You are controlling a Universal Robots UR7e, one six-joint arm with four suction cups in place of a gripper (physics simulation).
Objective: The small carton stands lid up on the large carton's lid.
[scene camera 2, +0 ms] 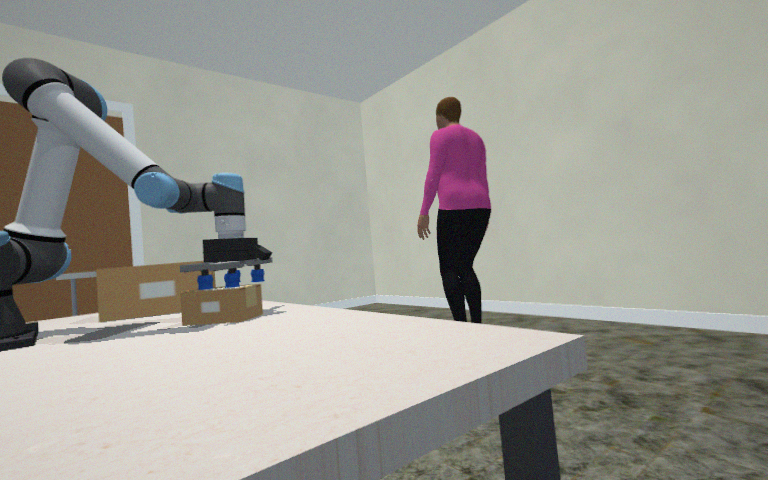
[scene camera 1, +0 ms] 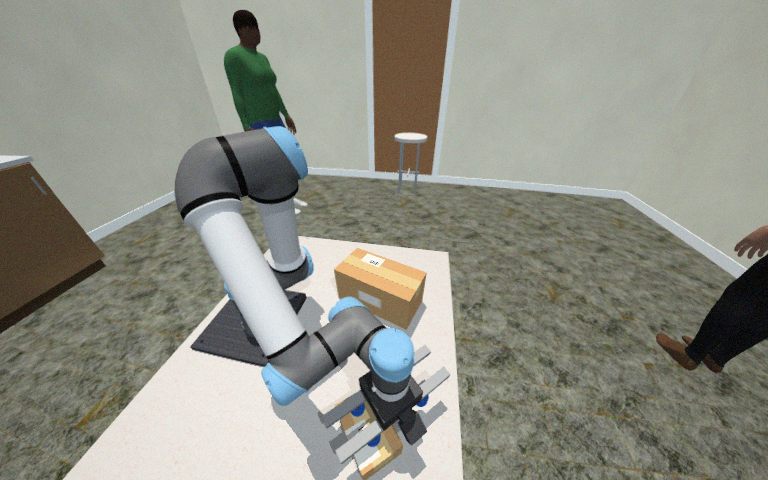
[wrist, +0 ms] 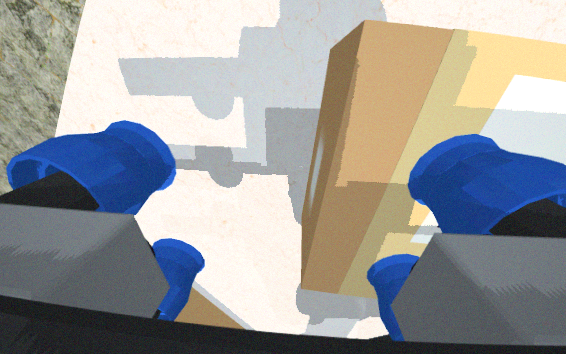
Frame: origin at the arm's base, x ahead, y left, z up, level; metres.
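Where they show: hand, tool point: (scene camera 2: pixel 233 284) (wrist: pixel 285 225).
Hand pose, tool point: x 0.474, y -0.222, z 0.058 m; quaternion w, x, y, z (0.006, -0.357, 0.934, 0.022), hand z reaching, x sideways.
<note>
After its pixels a point has its place.
The small carton (scene camera 1: pixel 378 455) @(y -0.325, x 0.463, z 0.056 m) (scene camera 2: pixel 221 305) @(y -0.327, x 0.406, z 0.019 m) (wrist: pixel 382 114) @(y -0.288, x 0.488, z 0.056 m) stands lid up on the white table (scene camera 1: pixel 167 413) @(y -0.322, x -0.125, z -0.022 m) (scene camera 2: pixel 322 387) @(y -0.927, x 0.301, z -0.022 m) (wrist: pixel 218 228) @(y -0.091, x 0.475, z -0.022 m), near its front right edge. My suction gripper (scene camera 1: pixel 384 413) @(y -0.222, x 0.474, z 0.058 m) (scene camera 2: pixel 229 278) (wrist: pixel 291 190) @(y -0.222, x 0.474, z 0.058 m) is directly over it, and the blue cups on one side rest on its lid. The other cups hang past the carton over the table. The large carton (scene camera 1: pixel 379 287) @(y 0.090, x 0.403, z 0.132 m) (scene camera 2: pixel 141 291) @(y 0.115, x 0.325, z 0.054 m) stands lid up further back on the table, with nothing on its lid.
The arm's black base mat (scene camera 1: pixel 224 330) @(y -0.068, x -0.121, z -0.004 m) lies left of the large carton. A person in green (scene camera 1: pixel 253 88) stands behind the table, and a person in pink (scene camera 2: pixel 459 170) stands on the floor beyond it. A stool (scene camera 1: pixel 410 138) stands by the door.
</note>
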